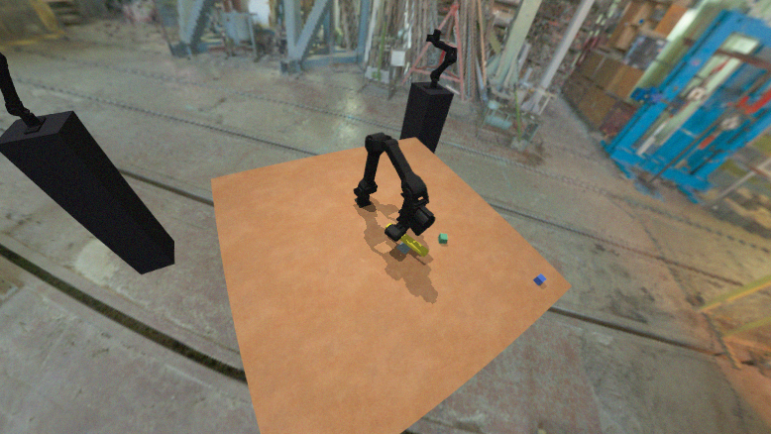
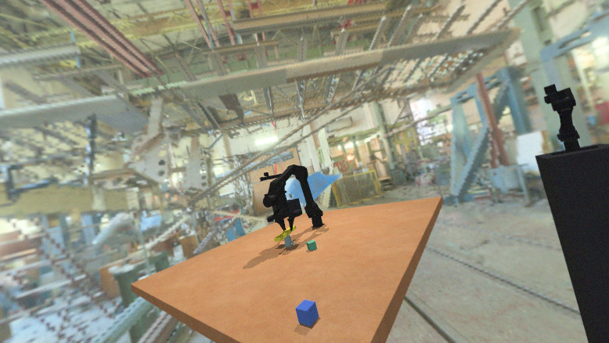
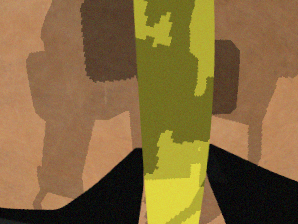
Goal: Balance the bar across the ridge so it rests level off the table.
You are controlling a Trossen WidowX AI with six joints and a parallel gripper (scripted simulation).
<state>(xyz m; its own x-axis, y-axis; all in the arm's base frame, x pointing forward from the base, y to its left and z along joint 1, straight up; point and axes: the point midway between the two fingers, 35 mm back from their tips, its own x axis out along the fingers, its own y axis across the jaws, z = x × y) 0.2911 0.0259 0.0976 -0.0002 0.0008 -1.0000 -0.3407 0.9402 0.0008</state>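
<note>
Now: gripper tip 30 mm short of the yellow bar and 10 mm to the right of it. Round my gripper tip: blue cube: 450 mm ahead, 470 mm to the left, 50 mm below; then green cube: 70 mm ahead, 200 mm to the left, 50 mm below.
</note>
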